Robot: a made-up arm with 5 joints. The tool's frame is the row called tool.
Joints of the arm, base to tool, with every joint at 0 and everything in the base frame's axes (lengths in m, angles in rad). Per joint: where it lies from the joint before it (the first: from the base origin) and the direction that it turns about. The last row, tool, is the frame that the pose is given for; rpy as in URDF.
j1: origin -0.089 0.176 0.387 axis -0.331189 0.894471 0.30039
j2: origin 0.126 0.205 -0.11 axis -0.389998 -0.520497 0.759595
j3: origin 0.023 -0.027 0.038 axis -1 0 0
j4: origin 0.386 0.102 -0.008 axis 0 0 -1
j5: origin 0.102 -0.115 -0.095 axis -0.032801 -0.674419 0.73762
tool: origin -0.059 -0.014 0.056 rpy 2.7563 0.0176 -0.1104
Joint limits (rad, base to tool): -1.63..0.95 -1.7..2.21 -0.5..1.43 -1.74..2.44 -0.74..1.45
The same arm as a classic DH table. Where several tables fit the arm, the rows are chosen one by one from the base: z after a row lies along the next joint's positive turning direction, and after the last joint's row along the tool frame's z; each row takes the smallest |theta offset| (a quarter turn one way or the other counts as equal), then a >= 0, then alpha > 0; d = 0 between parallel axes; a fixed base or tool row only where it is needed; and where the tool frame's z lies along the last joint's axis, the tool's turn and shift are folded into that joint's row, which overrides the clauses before.
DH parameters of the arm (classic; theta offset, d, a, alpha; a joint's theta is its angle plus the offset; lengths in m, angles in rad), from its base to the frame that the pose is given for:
base (fixed): 0.3546 0.3253 -0.0224 -1.2657
j1: -0.582 0.2891 0.076 1.6792
j2: 1.1506 -0.1797 -0.0008 -1.1702
j3: 0.6007 -0.4287 0.102 -1.5708
j4: -1.5222 0.2231 -0.1075 2.4003
j5: -0.0438 0.2046 0.0593 -2.0162
tool (fixed): -3.1098 -0.0253 0 0
Joint limits (rad, base to tool): -1.63..0.95 -1.7..2.21 -0.5..1.43 -1.74..2.44 -0.74..1.45

